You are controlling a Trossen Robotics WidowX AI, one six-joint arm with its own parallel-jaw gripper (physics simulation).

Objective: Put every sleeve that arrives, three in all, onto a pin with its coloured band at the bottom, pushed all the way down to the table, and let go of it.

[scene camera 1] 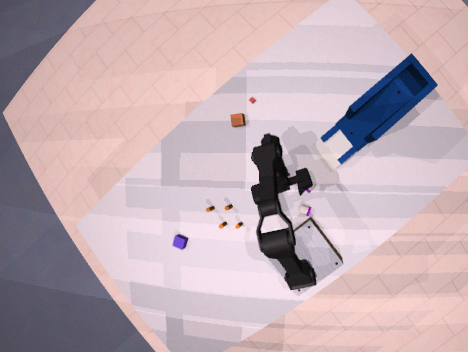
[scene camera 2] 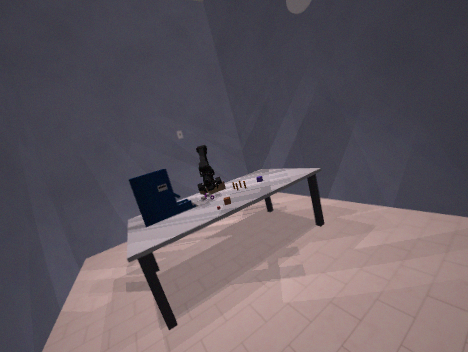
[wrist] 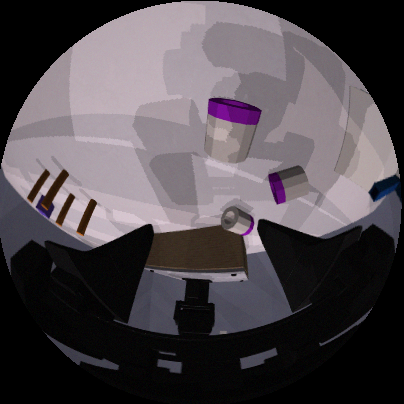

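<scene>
A grey-white sleeve with a purple band (wrist: 232,131) seems to lie on its side, banded end toward the camera, in the wrist view; the arm mostly hides it in scene camera 1. A second sleeve (wrist: 289,185) (scene camera 1: 308,190) lies on its side nearer the blue chute, band facing left in the wrist view. A third sleeve (wrist: 237,221) (scene camera 1: 305,210) lies on its side near the arm's base. My gripper (wrist: 205,227) is open and empty, above the table near the sleeves. Several slim upright pins (scene camera 1: 210,209) (scene camera 2: 240,185) (wrist: 87,217) stand bare in a group.
A blue chute (scene camera 1: 380,105) (scene camera 2: 152,197) with a pale ramp (scene camera 1: 336,148) (wrist: 360,145) stands beyond the second sleeve. The arm's box-like base (scene camera 1: 322,250) (wrist: 195,247) borders the third. An orange cube (scene camera 1: 237,120), a red cube (scene camera 1: 252,100) and a purple cube (scene camera 1: 180,242) rest on the table.
</scene>
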